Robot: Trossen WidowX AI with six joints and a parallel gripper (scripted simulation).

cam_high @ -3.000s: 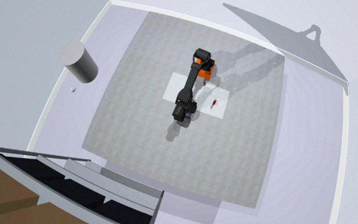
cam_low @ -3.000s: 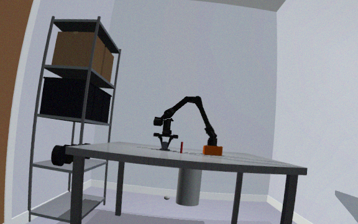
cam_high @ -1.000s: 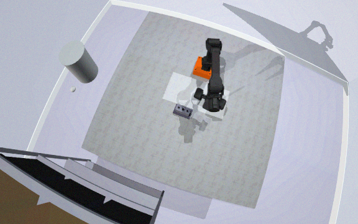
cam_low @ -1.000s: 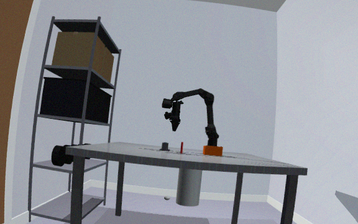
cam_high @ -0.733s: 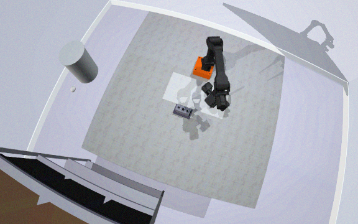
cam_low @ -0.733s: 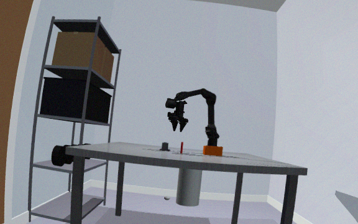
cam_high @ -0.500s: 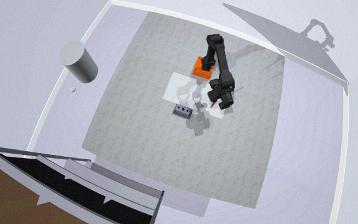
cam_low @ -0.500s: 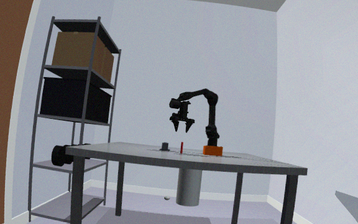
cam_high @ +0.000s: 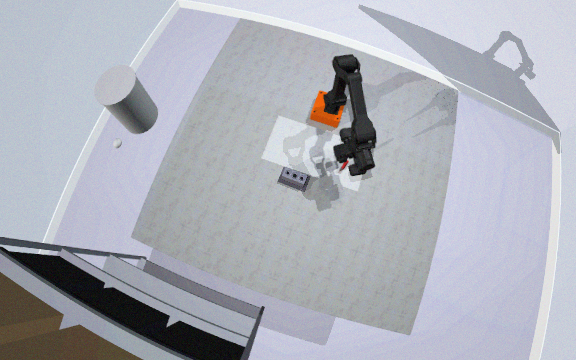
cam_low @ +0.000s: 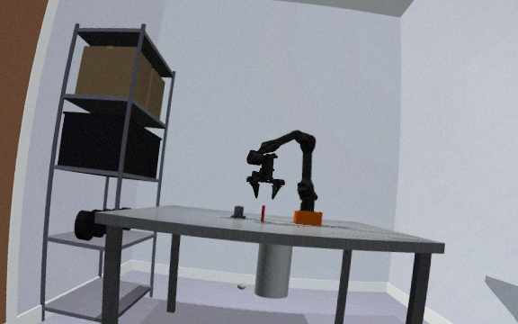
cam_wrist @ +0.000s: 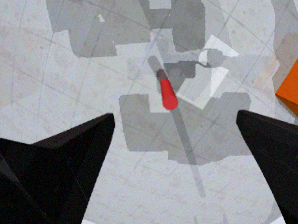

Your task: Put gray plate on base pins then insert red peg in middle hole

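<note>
My gripper tip is 7 cm above the red peg. The rest, counted from my gripper tip: gray plate: 19 cm to the right, 12 cm ahead, 7 cm below; then dark base: 19 cm to the right, 12 cm ahead, 10 cm below.
</note>
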